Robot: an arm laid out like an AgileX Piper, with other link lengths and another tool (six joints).
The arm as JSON. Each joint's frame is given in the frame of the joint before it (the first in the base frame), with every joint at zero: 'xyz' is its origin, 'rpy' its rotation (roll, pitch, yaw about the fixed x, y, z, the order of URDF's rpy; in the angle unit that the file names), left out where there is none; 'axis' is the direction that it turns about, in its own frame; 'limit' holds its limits. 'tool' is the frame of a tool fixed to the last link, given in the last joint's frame.
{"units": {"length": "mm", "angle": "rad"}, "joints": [
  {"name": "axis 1", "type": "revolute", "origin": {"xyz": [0.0, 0.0, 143.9]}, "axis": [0.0, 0.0, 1.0], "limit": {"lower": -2.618, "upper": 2.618}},
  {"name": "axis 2", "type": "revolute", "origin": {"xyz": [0.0, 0.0, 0.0]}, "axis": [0.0, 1.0, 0.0], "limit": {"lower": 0.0, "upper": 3.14}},
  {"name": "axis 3", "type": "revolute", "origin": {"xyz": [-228.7, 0.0, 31.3]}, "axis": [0.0, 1.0, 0.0], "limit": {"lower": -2.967, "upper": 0.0}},
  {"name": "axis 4", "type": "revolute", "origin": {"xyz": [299.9, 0.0, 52.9]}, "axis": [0.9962, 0.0, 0.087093], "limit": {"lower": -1.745, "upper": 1.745}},
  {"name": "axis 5", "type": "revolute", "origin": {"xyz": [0.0, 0.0, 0.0]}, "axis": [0.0, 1.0, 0.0], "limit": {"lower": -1.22, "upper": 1.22}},
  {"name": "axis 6", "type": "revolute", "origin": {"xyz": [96.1, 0.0, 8.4]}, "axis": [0.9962, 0.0, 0.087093], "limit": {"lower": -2.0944, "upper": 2.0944}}
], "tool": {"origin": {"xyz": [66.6, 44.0, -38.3], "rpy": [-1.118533, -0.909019, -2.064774]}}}
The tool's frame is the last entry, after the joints.
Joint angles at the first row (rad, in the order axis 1, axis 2, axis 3, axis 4, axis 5, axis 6):
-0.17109, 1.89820, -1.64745, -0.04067, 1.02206, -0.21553
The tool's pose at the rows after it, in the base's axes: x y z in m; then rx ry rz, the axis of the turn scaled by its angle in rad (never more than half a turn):
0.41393 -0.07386 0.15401 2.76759 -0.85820 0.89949
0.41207 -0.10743 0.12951 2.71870 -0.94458 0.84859
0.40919 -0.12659 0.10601 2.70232 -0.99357 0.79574
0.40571 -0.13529 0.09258 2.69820 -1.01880 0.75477
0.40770 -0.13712 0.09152 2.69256 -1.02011 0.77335
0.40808 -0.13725 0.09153 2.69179 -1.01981 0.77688
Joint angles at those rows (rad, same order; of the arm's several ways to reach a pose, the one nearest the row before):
-0.22753, 1.90773, -1.64788, -0.08136, 1.01520, -0.19305
-0.30075, 1.96585, -1.64789, -0.09584, 0.98248, -0.18725
-0.34466, 2.02104, -1.64786, -0.09799, 0.95845, -0.18937
-0.36627, 2.05176, -1.64693, -0.09854, 0.95256, -0.19061
-0.36877, 2.05420, -1.64694, -0.09855, 0.93710, -0.19061
-0.36877, 2.05417, -1.64692, -0.09854, 0.93469, -0.19060

